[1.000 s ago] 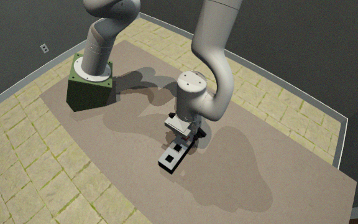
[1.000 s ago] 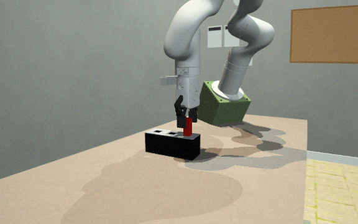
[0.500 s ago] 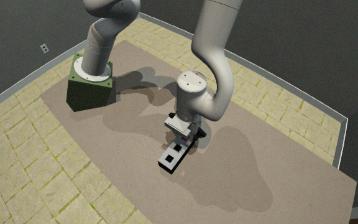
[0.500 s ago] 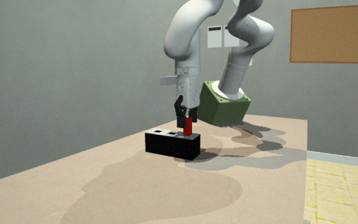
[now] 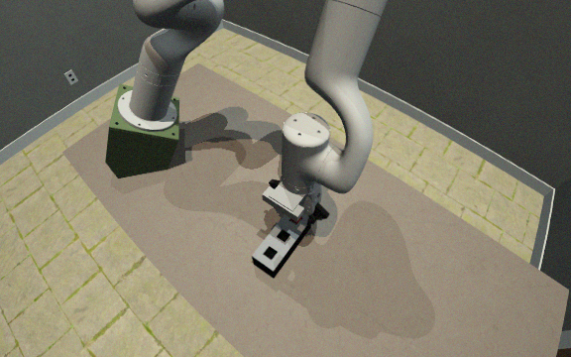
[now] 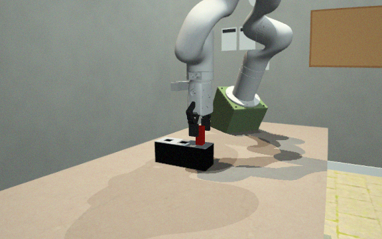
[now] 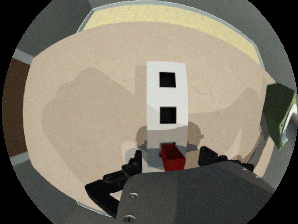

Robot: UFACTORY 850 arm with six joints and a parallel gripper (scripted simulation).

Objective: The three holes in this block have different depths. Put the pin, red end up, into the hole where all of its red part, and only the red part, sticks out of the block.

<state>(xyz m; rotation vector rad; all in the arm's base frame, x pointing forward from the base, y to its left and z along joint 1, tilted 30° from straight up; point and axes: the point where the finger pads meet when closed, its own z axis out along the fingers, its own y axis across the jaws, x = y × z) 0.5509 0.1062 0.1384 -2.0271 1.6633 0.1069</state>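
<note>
The pin lies 2 cm below my hand. From my hand the other things lie so: black block (8 cm below, 6 cm to the right, 2 cm ahead).
</note>
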